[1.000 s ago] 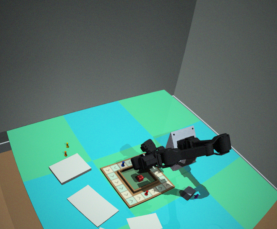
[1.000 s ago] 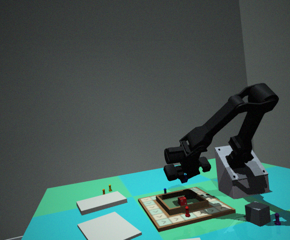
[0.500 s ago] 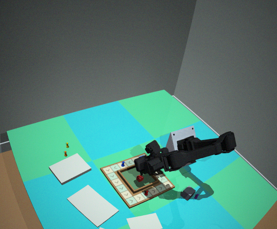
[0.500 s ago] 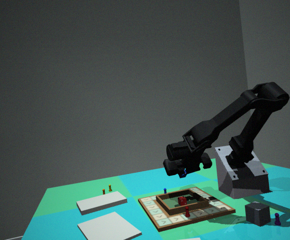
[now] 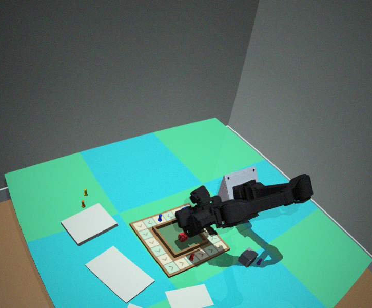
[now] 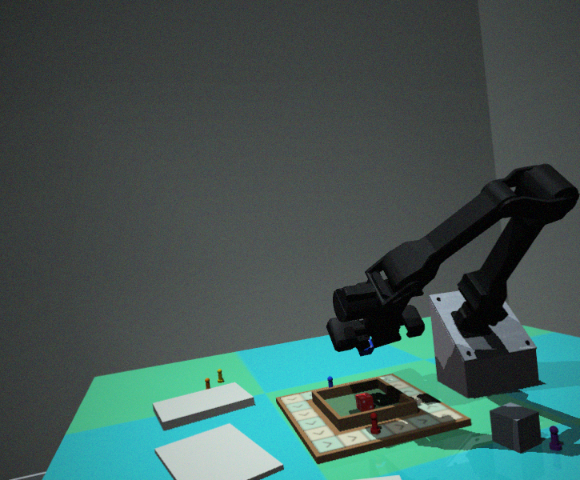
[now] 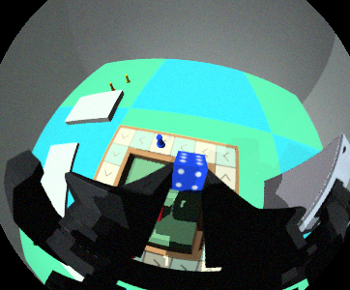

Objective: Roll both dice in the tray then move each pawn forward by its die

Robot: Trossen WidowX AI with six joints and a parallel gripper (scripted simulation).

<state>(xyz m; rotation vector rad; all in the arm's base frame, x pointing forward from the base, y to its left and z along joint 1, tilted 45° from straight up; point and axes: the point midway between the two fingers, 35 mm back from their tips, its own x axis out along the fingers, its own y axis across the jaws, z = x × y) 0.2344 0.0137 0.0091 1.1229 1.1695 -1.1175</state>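
The red pawn lies 15 cm to the left of my gripper tip, 9 cm below it and 5 cm ahead of it. From my gripper tip the other things lie so: purple pawn (29 cm to the left, 19 cm behind, 10 cm below); then grey cube (25 cm to the left, 15 cm behind, 9 cm below); then blue pawn (9 cm below, 7 cm to the right, 6 cm ahead).
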